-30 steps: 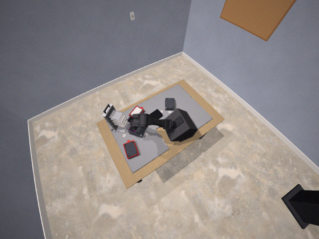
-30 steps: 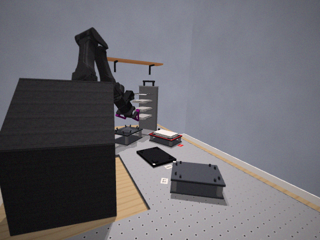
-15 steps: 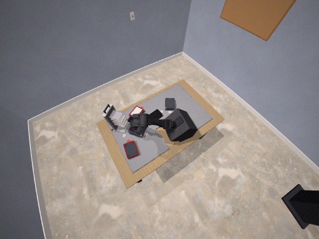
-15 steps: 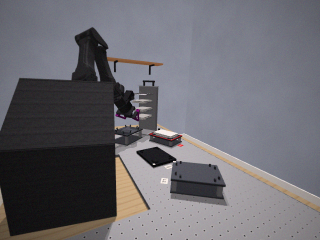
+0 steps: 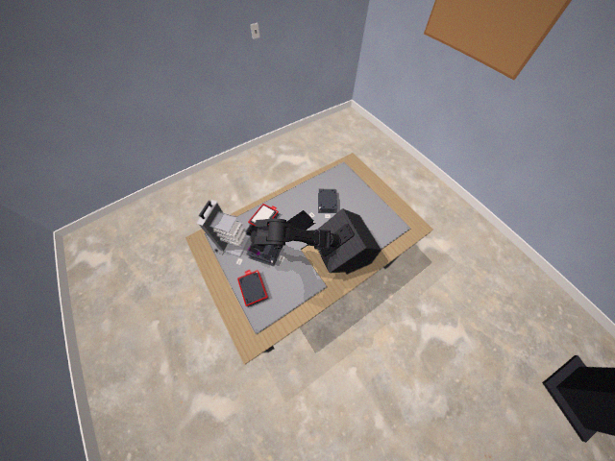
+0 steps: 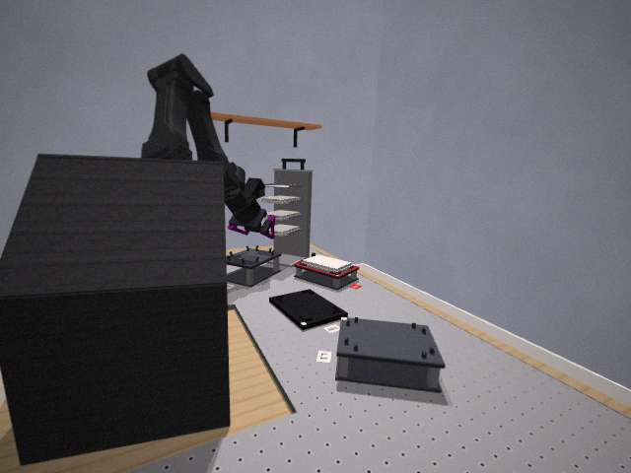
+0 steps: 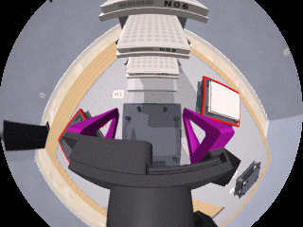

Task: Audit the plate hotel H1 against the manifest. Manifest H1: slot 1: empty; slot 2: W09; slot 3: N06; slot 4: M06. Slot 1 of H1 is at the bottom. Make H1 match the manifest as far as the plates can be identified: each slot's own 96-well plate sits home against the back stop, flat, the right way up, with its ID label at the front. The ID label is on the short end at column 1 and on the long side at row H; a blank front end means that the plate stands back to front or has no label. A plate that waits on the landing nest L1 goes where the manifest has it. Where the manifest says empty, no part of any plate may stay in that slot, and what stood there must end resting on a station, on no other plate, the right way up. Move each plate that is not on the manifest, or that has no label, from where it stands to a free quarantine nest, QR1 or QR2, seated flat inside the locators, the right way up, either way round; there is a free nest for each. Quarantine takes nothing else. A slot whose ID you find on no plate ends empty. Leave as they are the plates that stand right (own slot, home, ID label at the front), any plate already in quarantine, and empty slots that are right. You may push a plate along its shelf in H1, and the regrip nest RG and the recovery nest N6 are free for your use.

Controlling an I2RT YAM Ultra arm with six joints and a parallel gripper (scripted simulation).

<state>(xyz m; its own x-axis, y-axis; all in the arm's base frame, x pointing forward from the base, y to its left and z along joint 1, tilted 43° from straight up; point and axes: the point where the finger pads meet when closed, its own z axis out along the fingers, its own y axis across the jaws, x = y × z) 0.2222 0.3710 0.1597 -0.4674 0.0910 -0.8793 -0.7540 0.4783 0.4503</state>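
My gripper is now 14 cm short of the plate hotel H1, 15 cm to the right of it and 4 cm below it. Round my hand: red-rimmed nest 21 cm behind, 9 cm to the left, 9 cm below.
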